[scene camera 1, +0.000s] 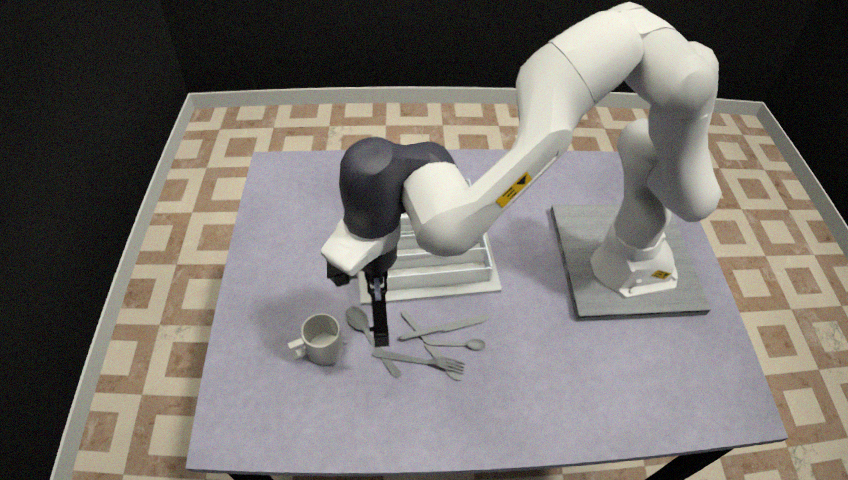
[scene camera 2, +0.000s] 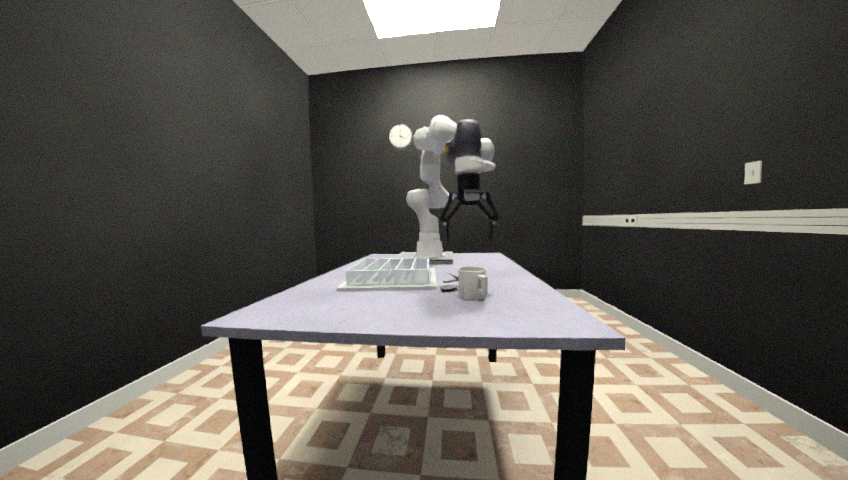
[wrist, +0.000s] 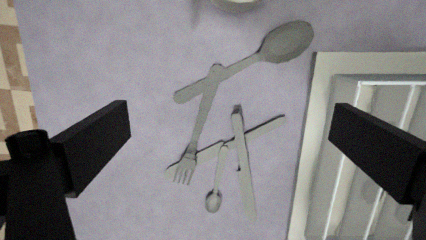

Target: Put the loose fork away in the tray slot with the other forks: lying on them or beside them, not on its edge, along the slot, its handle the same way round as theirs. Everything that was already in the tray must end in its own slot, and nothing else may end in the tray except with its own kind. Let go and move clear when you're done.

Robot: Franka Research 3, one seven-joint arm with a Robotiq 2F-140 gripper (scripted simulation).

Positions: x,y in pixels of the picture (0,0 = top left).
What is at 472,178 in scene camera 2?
The gripper.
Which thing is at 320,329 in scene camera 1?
A white mug.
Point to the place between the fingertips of the gripper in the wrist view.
229,120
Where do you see a white cutlery tray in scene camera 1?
414,268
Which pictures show the gripper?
Scene camera 1, scene camera 2 and the wrist view: all of them.
